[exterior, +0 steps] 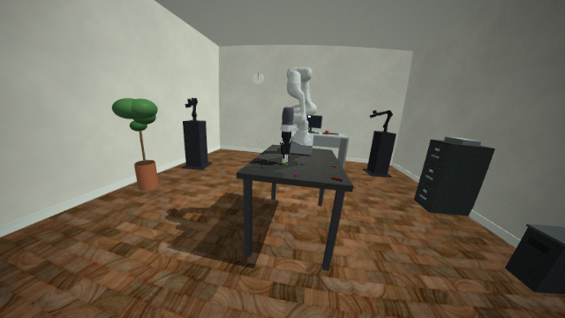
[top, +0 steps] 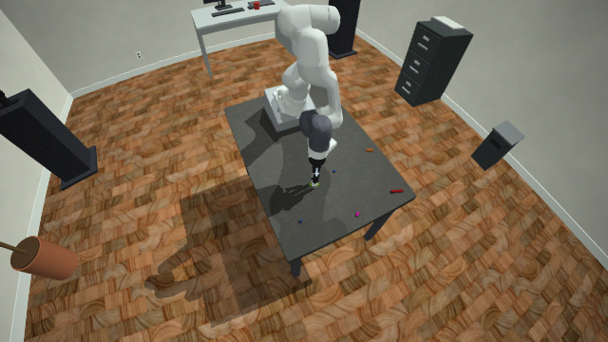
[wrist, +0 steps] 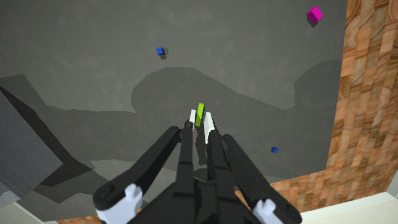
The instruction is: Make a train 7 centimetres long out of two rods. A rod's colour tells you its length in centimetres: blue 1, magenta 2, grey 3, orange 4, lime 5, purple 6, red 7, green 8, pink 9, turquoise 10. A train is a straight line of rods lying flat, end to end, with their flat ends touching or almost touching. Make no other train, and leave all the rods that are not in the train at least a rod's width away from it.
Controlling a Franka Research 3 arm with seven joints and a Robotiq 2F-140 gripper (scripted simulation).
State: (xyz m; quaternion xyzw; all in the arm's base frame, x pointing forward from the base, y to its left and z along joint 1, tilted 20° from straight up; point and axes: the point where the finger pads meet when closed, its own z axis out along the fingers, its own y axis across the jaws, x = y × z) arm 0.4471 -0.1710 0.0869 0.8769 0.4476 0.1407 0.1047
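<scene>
My hand is 50 mm above the lime rod. Round my hand: magenta rod 260 mm ahead, 80 mm to the left, 50 mm below; then orange rod 10 mm behind, 410 mm to the left, 50 mm below; then red rod 290 mm ahead, 340 mm to the left, 50 mm below.
</scene>
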